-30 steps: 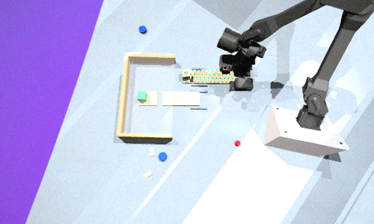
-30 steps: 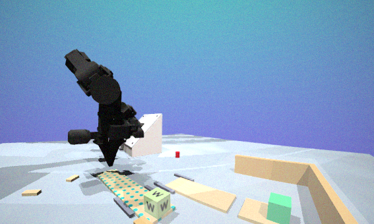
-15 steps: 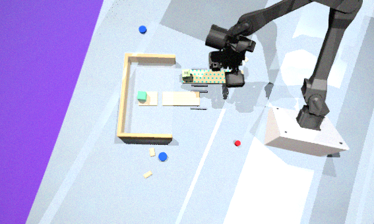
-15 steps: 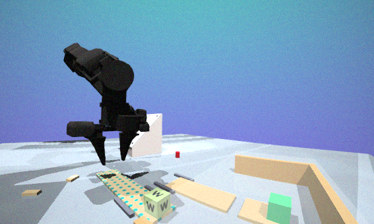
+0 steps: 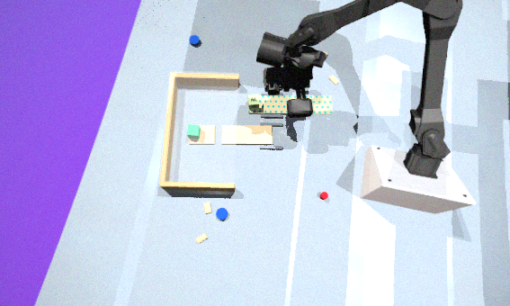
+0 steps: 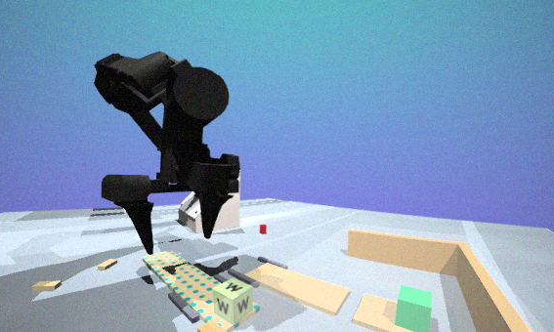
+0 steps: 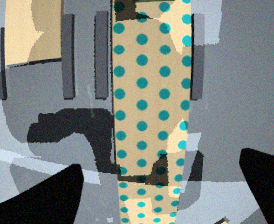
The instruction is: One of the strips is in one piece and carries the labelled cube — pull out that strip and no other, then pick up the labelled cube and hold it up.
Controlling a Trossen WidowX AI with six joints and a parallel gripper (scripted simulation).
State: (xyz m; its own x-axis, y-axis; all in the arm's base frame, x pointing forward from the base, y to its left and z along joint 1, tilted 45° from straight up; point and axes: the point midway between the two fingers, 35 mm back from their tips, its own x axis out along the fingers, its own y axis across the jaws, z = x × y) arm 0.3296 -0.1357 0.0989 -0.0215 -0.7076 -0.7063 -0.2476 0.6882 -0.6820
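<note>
The teal-dotted strip lies 5 cm below my gripper tip. The rest, counted from my gripper tip: red peg 25 cm to the left, 13 cm behind, 4 cm below; labelled cube 11 cm ahead, 3 cm below, 2 cm to the left.
</note>
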